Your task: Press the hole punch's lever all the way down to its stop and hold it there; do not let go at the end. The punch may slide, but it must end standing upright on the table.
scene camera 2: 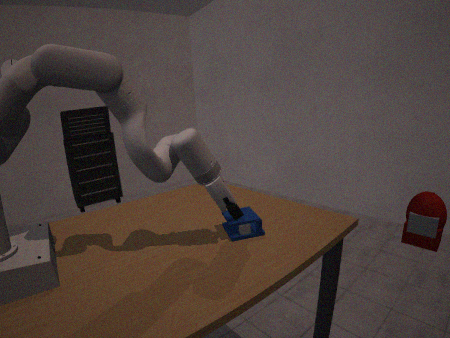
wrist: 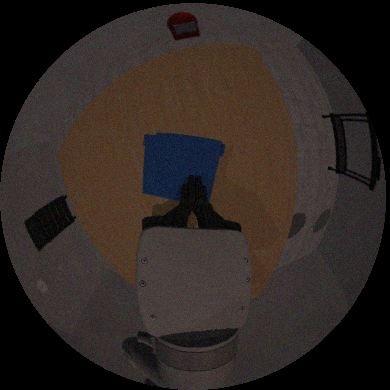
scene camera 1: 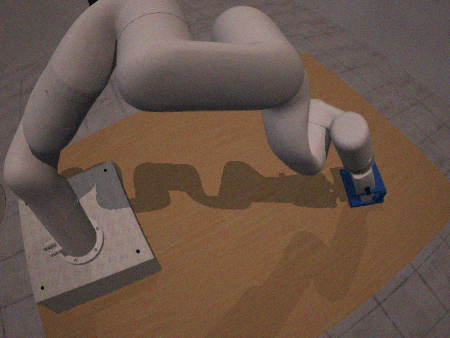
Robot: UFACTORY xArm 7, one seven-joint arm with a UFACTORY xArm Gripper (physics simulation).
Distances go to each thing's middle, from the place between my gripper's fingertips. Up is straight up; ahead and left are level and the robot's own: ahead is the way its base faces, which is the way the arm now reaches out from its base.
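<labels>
Blue hole punch [scene camera 2: 254, 229]: 30 mm ahead of my hand, 10 mm left of it, 30 mm below it. Blue lever [wrist: 168, 160]: 20 mm ahead of my hand, 20 mm left, 20 mm below.
</labels>
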